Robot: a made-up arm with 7 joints.
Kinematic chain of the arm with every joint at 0, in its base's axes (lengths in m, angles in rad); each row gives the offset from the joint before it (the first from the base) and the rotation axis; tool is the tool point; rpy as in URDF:
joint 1: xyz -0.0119 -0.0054 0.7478 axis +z
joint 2: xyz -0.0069 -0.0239 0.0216 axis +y
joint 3: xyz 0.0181 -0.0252 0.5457 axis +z
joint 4: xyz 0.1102 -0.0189 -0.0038 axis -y
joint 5: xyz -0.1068 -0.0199 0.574 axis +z
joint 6: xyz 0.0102 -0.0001 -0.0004 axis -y
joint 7: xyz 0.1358 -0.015 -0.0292 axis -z
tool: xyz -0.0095 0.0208 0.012 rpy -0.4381 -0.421 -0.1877
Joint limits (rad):
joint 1: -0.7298..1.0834
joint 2: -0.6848..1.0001
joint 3: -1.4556..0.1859
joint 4: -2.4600..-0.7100
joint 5: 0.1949..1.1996
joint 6: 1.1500..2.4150
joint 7: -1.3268..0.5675
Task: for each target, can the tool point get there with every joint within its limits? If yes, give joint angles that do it. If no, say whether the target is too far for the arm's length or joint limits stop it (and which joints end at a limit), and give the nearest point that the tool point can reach.
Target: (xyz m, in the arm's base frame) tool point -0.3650 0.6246 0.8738
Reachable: no: joint limits stop it (at a limit: joint 1, joint 3, joint 4, joint 5, joint 6, joint 7) | nearest point 0.1712 0.5628 0.9253 | short by 0.542 m
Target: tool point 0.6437 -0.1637 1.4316
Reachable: yes | joints -0.1865 -0.2384 0.0519 -1.7608 0.4434 1.4902 -0.6204
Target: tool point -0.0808 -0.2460 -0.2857
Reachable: no: joint limits stop it (at a limit: joint 1, joint 2, joint 4, joint 5, joint 7) | nearest point 0.1527 -0.3741 0.2599 | short by 0.607 m
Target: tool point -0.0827 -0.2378 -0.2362
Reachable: no: joint limits stop it (at a limit: joint 1, joint 2, joint 4, joint 5, joint 7) | nearest point 0.1479 -0.3719 0.2626 | short by 0.566 m
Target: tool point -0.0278 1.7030 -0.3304
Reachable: no: too far | nearest point 0.3163 0.8800 0.4041 | short by 1.156 m
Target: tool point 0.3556 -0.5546 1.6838
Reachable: yes | joints 0.3229 -0.3539 -0.7891 -1.3799 0.9703 2.2393 -0.7915
